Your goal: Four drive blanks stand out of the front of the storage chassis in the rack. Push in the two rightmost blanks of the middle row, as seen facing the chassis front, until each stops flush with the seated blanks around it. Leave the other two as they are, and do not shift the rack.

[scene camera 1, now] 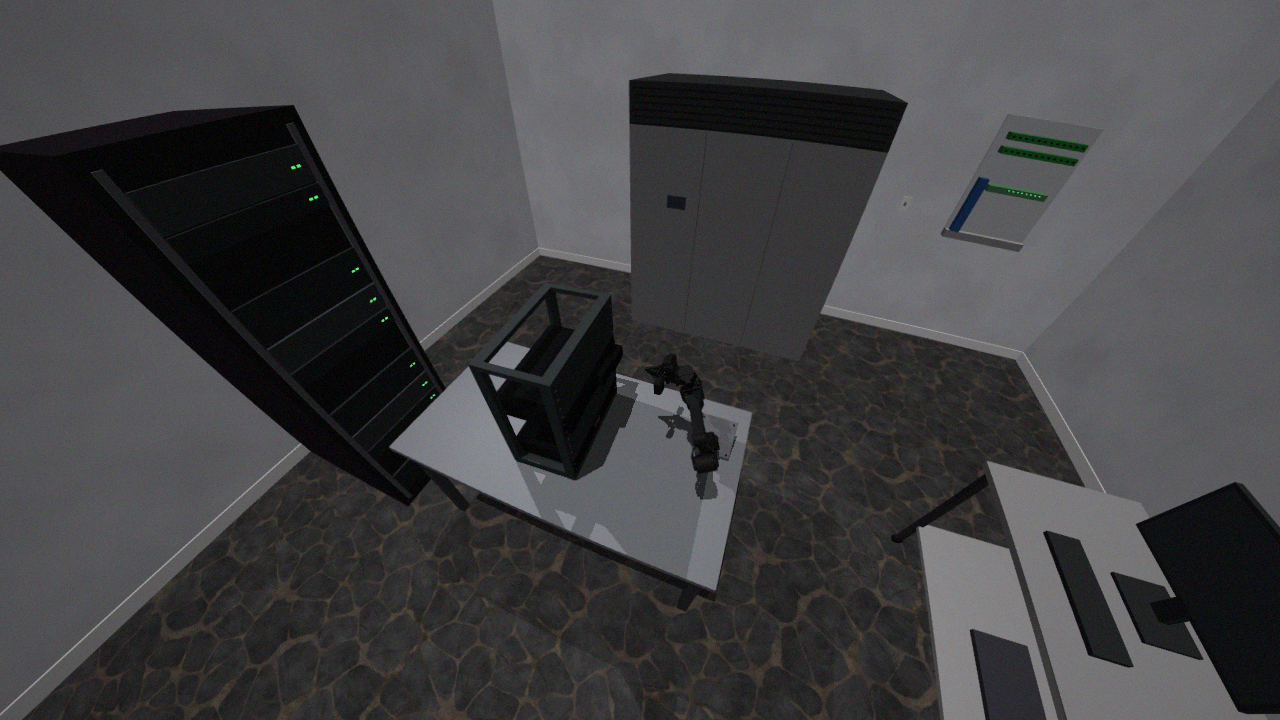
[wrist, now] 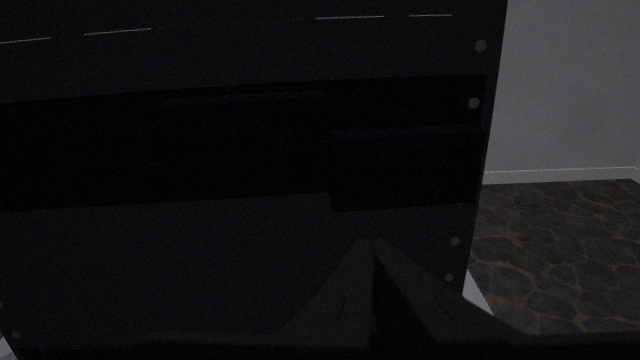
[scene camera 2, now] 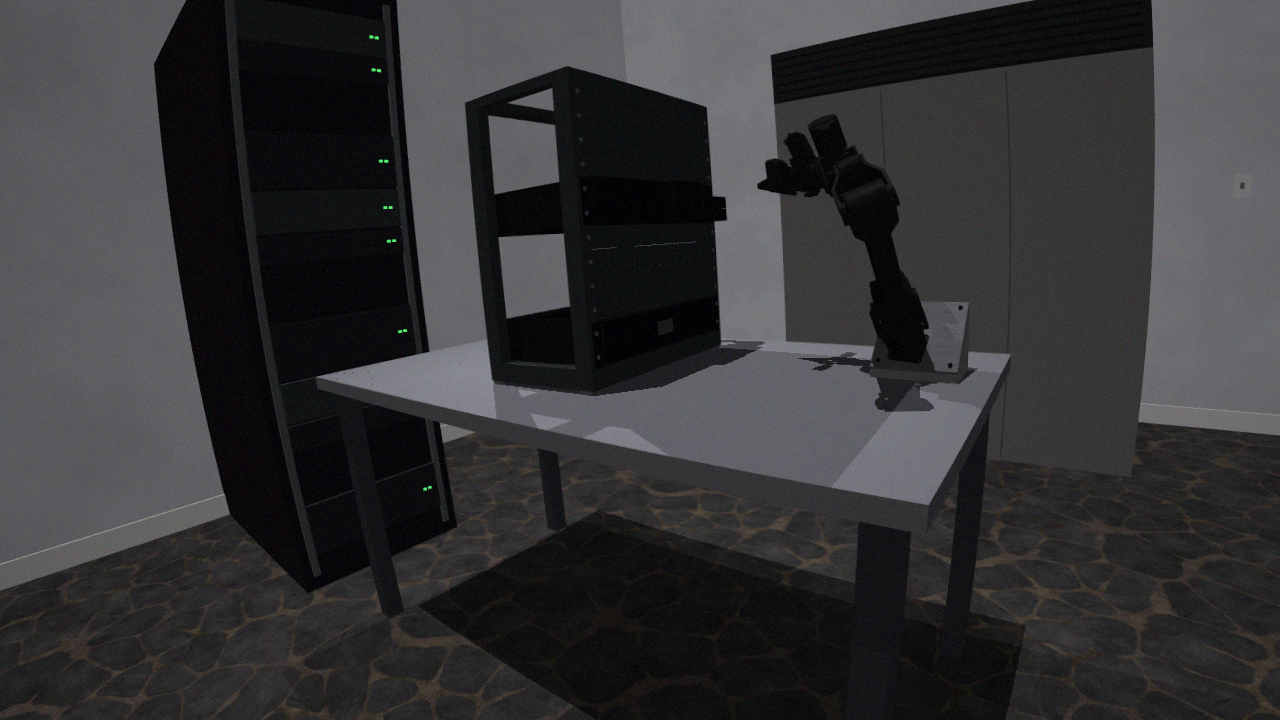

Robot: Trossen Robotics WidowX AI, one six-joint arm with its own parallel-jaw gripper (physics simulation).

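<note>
The rack stands upright on the table. Its storage chassis is a black band across the front. In the wrist view, a dark block stands out at the band's right end, with a faint bluish upper edge. A second faint edge shows higher and further left. The block also shows in scene camera 2. Single blanks and rows are too dark to tell apart. My gripper is shut and empty. It is in front of the chassis, apart from the block; its tips appear below the block in the wrist view.
The white table bears the rack and the arm's base plate. A tall server cabinet stands behind the rack. A grey cabinet stands by the wall. A desk with a monitor is at the lower right.
</note>
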